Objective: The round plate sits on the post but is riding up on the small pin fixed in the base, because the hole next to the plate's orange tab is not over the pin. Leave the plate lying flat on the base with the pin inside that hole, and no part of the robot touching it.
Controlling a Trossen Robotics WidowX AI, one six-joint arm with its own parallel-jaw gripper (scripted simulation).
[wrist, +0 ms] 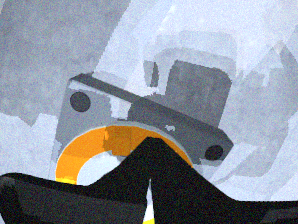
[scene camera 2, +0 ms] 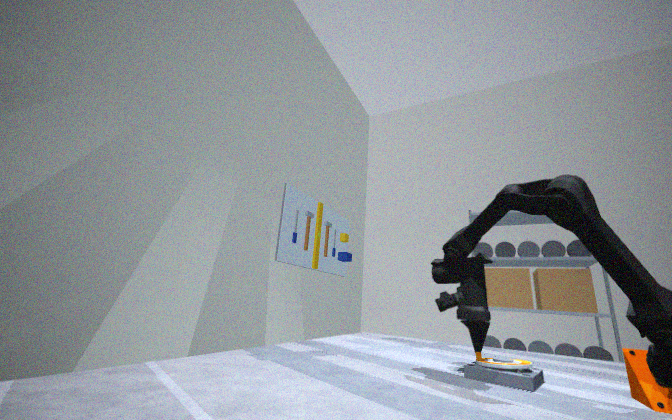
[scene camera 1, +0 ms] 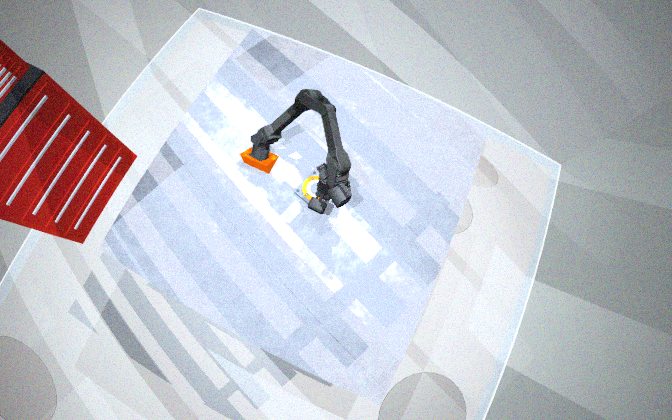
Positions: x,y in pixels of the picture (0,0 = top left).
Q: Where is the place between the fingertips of my gripper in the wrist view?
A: At 152,144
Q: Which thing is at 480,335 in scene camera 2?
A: My gripper.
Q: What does my gripper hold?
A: Nothing.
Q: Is my gripper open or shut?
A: Shut.
